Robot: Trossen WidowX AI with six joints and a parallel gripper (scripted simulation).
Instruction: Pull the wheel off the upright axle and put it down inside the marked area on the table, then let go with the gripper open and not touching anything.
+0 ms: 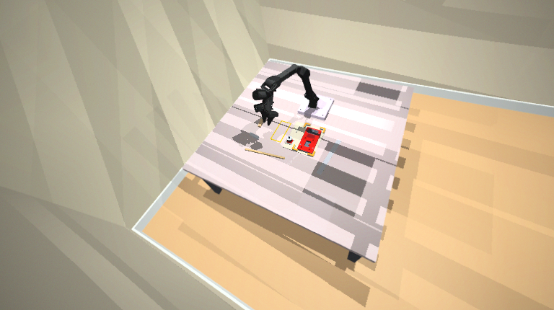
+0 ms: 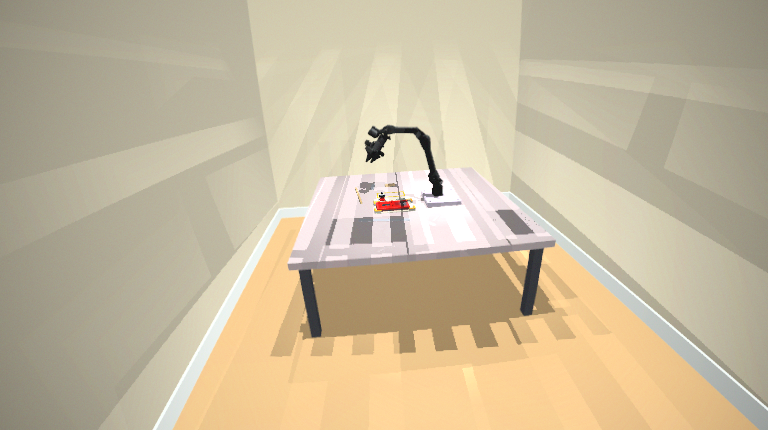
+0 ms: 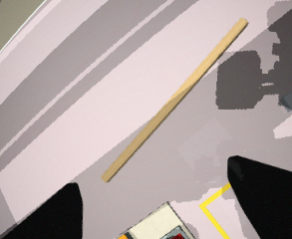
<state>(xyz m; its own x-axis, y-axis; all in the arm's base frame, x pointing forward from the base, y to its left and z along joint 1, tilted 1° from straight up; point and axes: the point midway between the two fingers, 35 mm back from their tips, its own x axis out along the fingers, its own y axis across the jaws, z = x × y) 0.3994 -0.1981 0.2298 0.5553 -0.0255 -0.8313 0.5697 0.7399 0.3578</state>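
Right now the wheel is 20 cm below my gripper tip, 12 cm to the left of it and 6 cm behind it. Also, from my gripper tip: wooden block 23 cm below, 17 cm behind, 15 cm to the right; then black upright axle 21 cm below, 11 cm to the left, 6 cm behind; then thin wooden stick 23 cm below, 8 cm ahead, 3 cm to the right.
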